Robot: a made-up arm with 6 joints.
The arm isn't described. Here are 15 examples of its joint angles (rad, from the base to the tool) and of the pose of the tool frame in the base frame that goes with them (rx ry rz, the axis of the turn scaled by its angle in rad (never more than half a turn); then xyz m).
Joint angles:
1: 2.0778 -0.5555 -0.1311 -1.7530 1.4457 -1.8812
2: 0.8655 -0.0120 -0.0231 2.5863 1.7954 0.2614
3: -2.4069 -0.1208 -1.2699 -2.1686 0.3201 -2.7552
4: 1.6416 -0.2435 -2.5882 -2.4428 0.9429 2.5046
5: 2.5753 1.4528 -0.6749 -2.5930 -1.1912 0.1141
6: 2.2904 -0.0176 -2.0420 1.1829 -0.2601 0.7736
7: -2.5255 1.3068 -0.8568 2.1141 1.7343 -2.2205
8: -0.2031 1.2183 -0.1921 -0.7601 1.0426 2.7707
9: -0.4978 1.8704 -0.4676 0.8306 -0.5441 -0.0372
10: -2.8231 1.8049 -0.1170 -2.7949 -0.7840 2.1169
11: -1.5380 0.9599 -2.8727 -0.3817 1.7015 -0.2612
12: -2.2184 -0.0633 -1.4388 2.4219 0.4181 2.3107
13: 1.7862 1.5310 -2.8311 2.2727 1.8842 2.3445
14: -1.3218 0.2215 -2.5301 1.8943 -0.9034 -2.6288
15: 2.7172 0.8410 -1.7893 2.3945 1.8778 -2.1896
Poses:
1: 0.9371 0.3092 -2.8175 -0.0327 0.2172 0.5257
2: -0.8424 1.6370 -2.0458 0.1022 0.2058 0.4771
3: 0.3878 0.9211 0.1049 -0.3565 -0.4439 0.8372
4: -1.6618 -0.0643 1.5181 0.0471 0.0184 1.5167
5: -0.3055 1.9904 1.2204 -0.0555 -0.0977 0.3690
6: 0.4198 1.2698 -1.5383 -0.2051 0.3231 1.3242
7: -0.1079 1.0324 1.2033 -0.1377 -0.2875 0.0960
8: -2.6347 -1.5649 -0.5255 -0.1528 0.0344 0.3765
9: -1.6963 -0.4381 -1.5256 -0.1513 -0.0292 0.1806
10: -1.5230 -1.1248 1.9204 0.1285 -0.0201 0.6170
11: -1.5072 -1.1060 -2.2780 0.0220 -0.8097 0.8779
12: -1.7611 -1.7665 -0.2416 -0.3790 -0.4650 0.9903
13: -2.1341 -0.1354 -0.0197 -0.2723 0.7741 0.6467
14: 1.4963 2.0377 0.6000 -0.0626 -0.4120 1.2452
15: 1.1060 2.1572 -0.1429 -0.7653 0.2063 0.6812
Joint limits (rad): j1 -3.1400..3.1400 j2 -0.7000..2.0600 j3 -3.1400..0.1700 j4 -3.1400..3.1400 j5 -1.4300..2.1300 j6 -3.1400..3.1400
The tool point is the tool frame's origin. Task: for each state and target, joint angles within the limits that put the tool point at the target. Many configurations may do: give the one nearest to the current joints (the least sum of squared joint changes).
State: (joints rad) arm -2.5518 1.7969 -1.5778 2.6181 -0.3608 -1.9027
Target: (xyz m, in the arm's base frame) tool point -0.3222 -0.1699 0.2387
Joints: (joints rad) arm -2.4919 1.2173 -1.4332 2.6599 -0.7239 -1.9032
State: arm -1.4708 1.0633 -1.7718 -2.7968 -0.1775 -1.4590
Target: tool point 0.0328 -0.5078 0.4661
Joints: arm -1.6141 0.6099 -1.4102 -2.8880 -0.5771 -1.4855
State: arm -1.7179 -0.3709 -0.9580 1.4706 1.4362 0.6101
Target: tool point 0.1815 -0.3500 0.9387
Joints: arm -1.4970 -0.5843 -0.8691 1.4281 1.5678 0.6117
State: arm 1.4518 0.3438 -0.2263 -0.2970 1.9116 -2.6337
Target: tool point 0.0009 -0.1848 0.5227
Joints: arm 1.5643 0.4286 0.0967 -0.4005 1.9635 -2.6227
